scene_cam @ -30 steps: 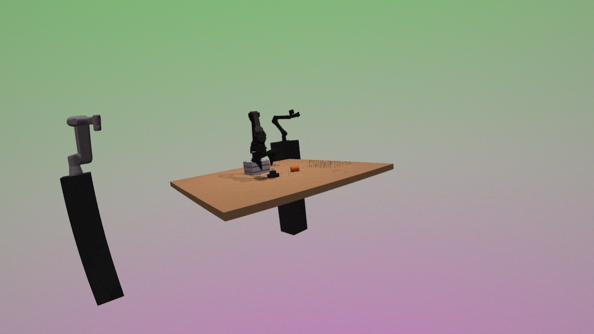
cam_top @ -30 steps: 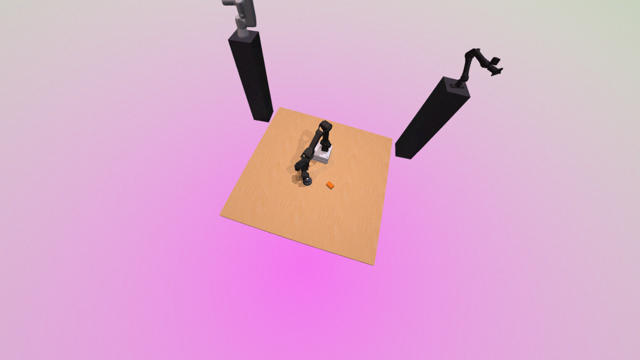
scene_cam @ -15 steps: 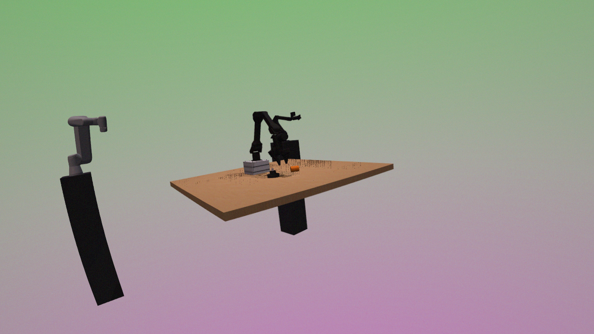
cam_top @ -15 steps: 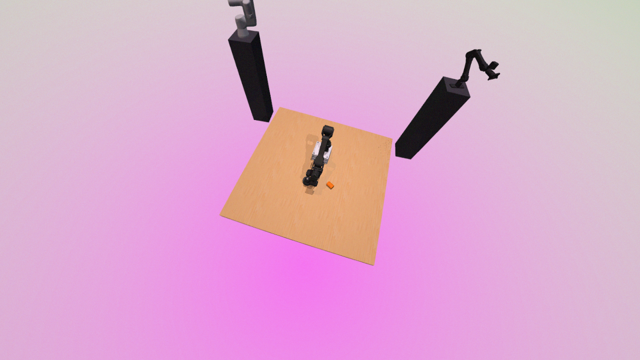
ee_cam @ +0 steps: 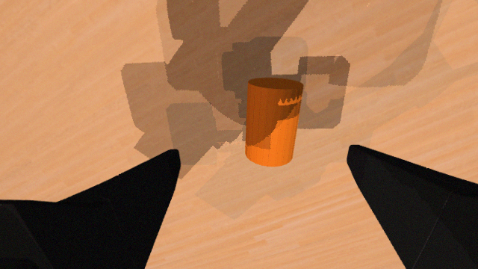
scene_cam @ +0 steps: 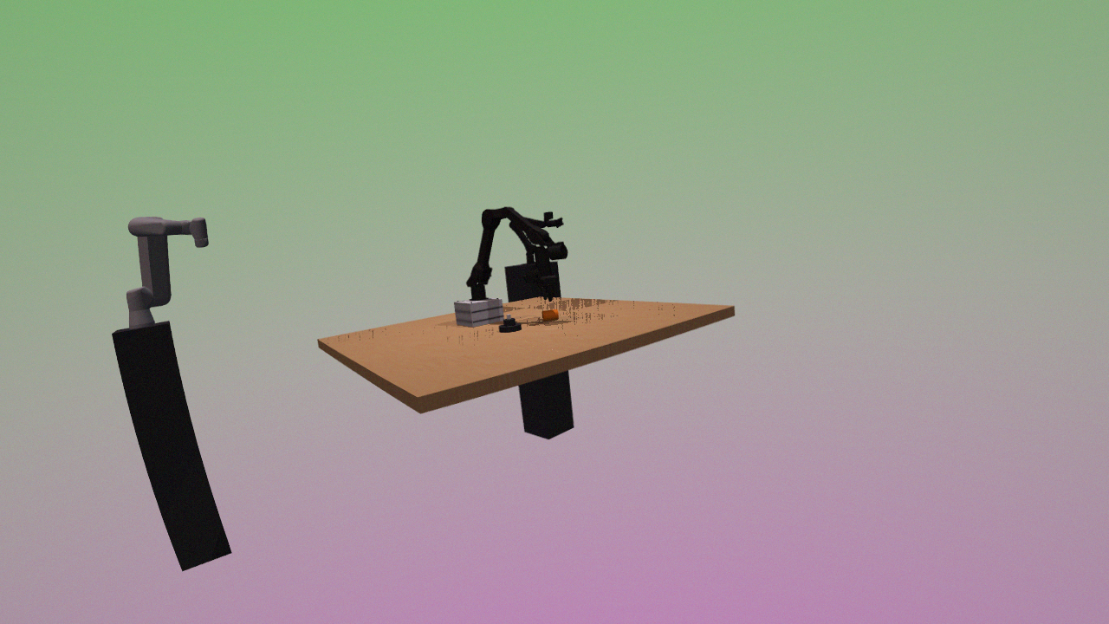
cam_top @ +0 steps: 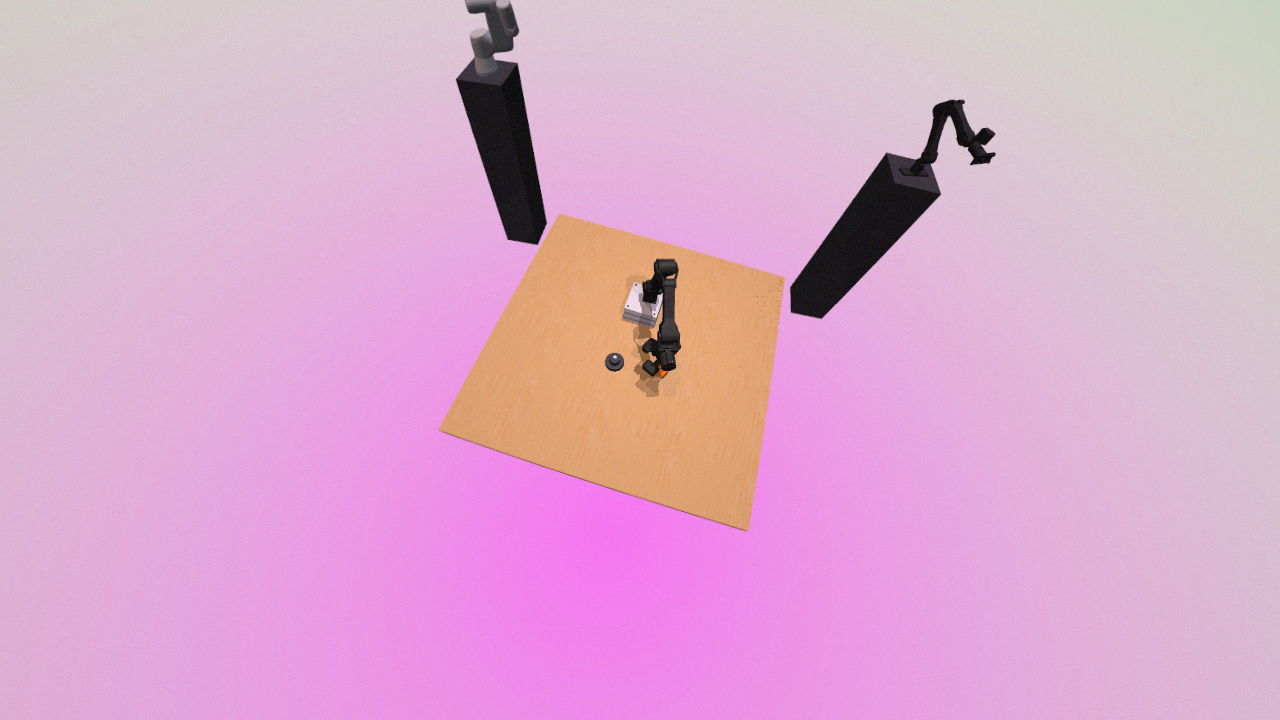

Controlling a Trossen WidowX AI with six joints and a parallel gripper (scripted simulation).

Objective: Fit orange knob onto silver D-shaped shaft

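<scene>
Now: the orange knob 10 mm behind my gripper tip and 60 mm below it. Also, from my gripper tip: pedestal: 10 mm behind, 200 mm to the right, 50 mm below.
</scene>
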